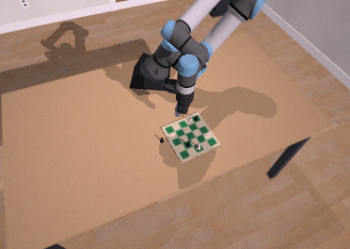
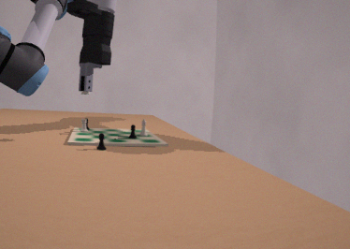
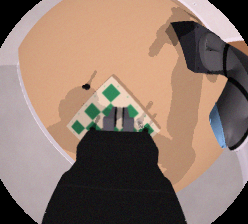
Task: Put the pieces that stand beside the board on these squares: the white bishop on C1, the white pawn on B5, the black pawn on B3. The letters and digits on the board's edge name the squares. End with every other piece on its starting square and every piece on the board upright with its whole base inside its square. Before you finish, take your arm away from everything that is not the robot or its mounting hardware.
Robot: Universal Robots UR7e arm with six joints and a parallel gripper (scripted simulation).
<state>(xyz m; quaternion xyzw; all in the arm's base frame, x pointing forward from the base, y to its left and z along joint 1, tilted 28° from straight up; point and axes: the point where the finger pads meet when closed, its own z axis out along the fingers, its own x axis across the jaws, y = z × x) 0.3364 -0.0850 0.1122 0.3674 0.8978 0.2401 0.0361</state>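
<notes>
Right now the chessboard is 70 mm ahead of my hand, 40 mm to the left of it and 130 mm below it. From my hand the other things lie so: white pawn: 10 mm below.
</notes>
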